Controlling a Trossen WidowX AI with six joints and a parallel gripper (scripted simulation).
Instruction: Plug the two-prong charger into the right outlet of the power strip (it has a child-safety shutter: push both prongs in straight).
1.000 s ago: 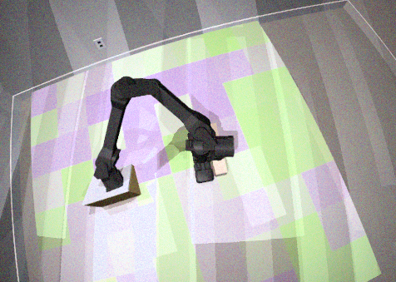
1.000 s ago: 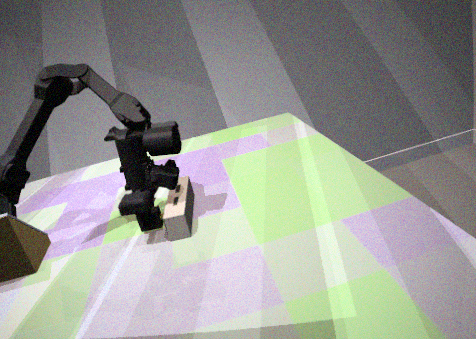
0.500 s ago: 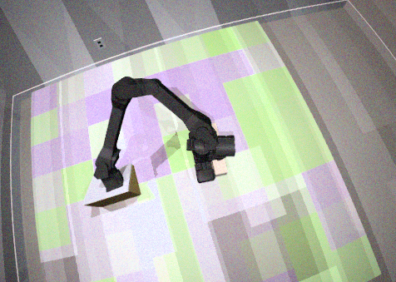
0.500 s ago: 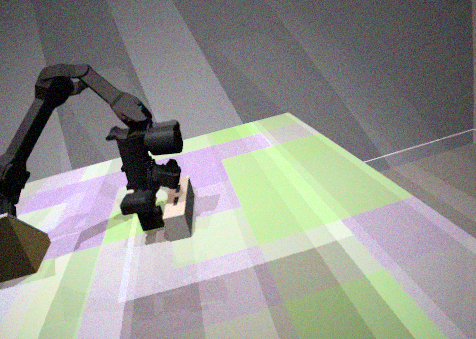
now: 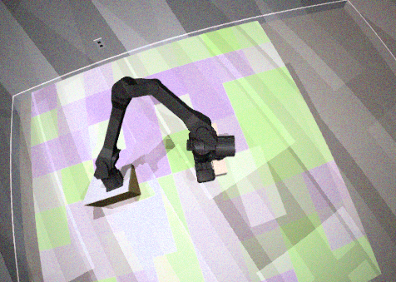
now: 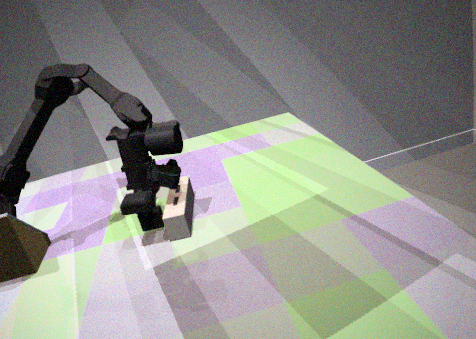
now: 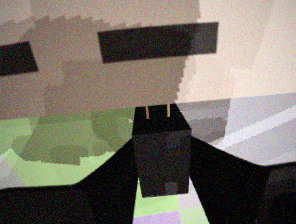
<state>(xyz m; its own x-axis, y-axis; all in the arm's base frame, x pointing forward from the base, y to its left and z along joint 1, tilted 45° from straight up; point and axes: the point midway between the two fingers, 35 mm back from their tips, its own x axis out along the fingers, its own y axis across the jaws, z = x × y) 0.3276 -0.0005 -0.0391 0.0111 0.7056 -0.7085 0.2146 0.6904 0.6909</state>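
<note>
Right now my gripper tip is 20 mm short of the charger and 10 mm below it.
</note>
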